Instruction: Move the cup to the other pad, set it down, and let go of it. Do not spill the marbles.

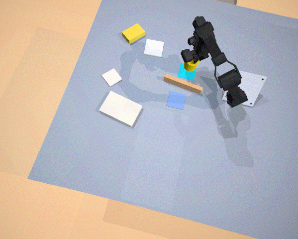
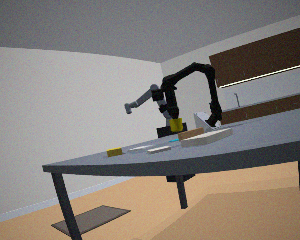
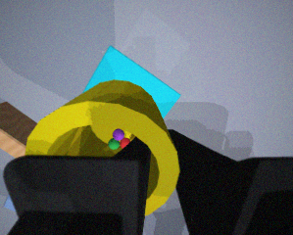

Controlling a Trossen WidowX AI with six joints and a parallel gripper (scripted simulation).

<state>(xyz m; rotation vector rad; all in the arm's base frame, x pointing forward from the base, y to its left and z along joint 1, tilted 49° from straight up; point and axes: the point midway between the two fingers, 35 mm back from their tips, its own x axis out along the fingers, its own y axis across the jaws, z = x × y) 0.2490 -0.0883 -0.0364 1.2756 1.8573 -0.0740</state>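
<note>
Right now the wooden bar is 11 cm to the left of my gripper tip, 7 cm below it and 3 cm ahead of it. The rest, counted from my gripper tip: yellow cup 2 cm to the left, 2 cm ahead; blue pad 21 cm to the left, 9 cm below, 3 cm ahead.
</note>
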